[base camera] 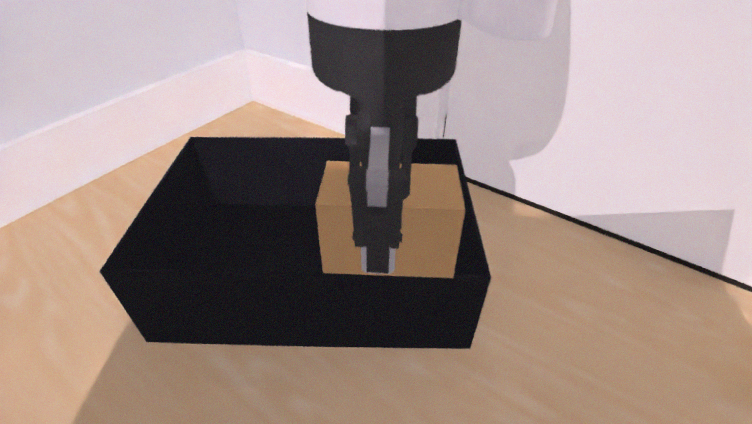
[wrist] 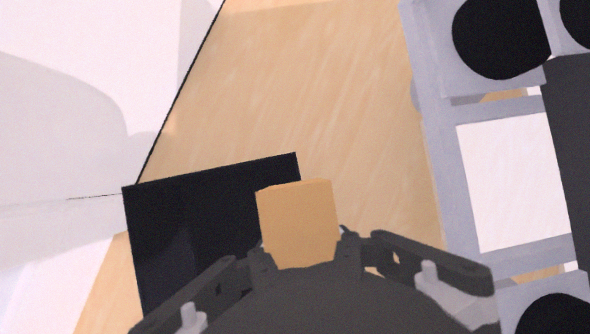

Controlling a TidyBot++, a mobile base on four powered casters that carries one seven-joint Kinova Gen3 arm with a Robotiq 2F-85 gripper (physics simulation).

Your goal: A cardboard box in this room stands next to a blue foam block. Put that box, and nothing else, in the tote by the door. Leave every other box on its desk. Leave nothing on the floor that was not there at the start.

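Frame: origin at the arm's base, x ahead, y left, z up, level; centimetres.
Seen in the pictures: gripper, fingertip midpoint: (base camera: 379, 240) (wrist: 302, 236).
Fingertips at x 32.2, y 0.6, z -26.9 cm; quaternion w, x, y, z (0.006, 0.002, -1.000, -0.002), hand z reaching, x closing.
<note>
A point is followed by its place in that frame.
My gripper (base camera: 378, 260) {x 32.2, y 0.6, z -26.9 cm} (wrist: 302, 236) {x 32.2, y 0.6, z -26.9 cm} points down and is shut on a plain brown cardboard box (base camera: 431, 242) {x 29.8, y -2.7, z -24.5 cm} (wrist: 297, 212) {x 32.4, y -2.8, z -21.8 cm}. The box is upright, at the right-hand part of the black tote (base camera: 294, 313) {x 30.9, y 7.6, z -34.6 cm} (wrist: 212, 187) {x 45.8, y -5.4, z -39.4 cm} in the base view, close to its near wall. Its lower edge lines up with the tote's near rim there. In the wrist view the box covers part of the tote's right edge. I cannot tell whether its bottom is below the rim. The tote stands on the wooden floor. The blue foam block does not show in either view.
A white upright panel (base camera: 631, 131) {x 48.2, y -24.0, z -26.1 cm} (wrist: 90, 30) {x 49.4, y -22.2, z -26.0 cm} with a dark line along its foot stands right of the tote in the base view. A pale wall (base camera: 105, 52) {x 62.9, y 38.5, z -24.6 cm} with a skirting board (base camera: 131, 105) {x 62.2, y 37.3, z -32.0 cm} runs behind and left. My base's grey frame (wrist: 440, 165) is at the wrist view's right.
</note>
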